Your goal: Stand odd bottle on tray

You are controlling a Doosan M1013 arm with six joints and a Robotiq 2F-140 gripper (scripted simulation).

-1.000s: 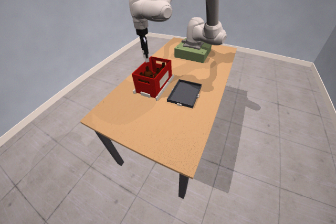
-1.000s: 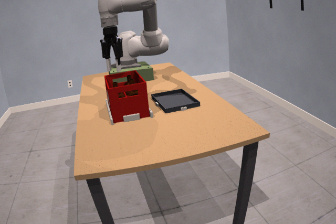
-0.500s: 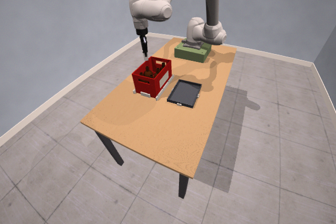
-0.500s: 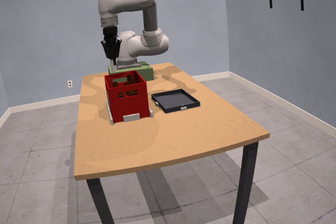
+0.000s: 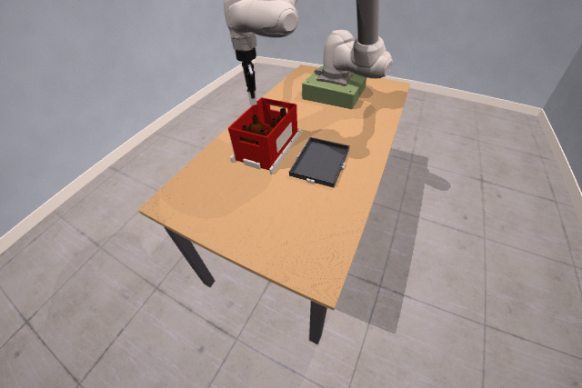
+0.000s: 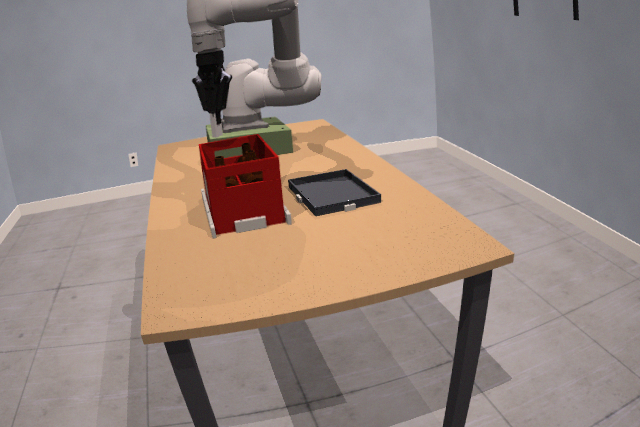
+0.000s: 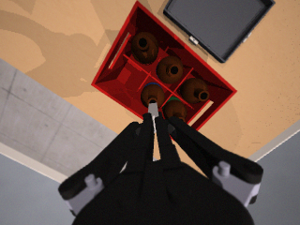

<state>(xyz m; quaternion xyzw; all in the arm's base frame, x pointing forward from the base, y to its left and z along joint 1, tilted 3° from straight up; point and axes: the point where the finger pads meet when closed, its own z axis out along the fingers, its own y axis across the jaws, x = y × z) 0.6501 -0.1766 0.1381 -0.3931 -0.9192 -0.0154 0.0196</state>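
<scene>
My gripper is now 170 mm above the red crate and 40 mm to the right of it. From my hand the other things lie so: dark grey tray 310 mm to the left, 240 mm below, 10 mm ahead; glass bottle 170 mm below, 90 mm ahead.
</scene>
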